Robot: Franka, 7 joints.
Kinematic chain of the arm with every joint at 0, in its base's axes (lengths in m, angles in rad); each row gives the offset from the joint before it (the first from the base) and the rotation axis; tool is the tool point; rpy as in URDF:
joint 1: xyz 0 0 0.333 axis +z
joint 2: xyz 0 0 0 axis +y
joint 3: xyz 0 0 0.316 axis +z
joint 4: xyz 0.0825 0 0 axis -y
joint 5: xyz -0.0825 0 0.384 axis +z
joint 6: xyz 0 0 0 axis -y
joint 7: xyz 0.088 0 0 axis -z
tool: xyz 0 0 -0.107 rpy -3.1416 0 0
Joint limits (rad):
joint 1: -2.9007..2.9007
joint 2: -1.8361..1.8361
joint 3: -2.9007..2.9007
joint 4: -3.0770..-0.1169
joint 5: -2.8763..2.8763
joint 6: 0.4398..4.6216
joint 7: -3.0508..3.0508
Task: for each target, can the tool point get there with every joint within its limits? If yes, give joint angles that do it. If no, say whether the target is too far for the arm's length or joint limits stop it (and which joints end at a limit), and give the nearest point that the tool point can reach.
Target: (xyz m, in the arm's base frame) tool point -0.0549 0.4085 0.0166
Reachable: yes | joints 0.9156 0.8722 0.6610 -2.3806 0.8586 2.7696 -1.2918
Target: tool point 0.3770 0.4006 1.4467
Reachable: no: too far | nearest point 0.2604 0.2767 1.1022 | short by 0.384 m
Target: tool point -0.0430 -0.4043 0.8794
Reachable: yes | joints -0.5565 1.2728 -2.3640 -1.6938 1.6637 2.9784 0.2466
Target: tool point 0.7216 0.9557 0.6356
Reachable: no: too far | nearest point 0.5012 0.6638 0.5432 | short by 0.377 m
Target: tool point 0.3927 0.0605 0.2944
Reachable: yes | joints -1.0477 -0.5216 1.2008 -2.6257 0.8978 2.1179 -2.5373
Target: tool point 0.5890 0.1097 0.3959
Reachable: yes | joints 2.2091 -1.1573 -1.8946 -1.9501 1.8430 1.2223 -0.2128
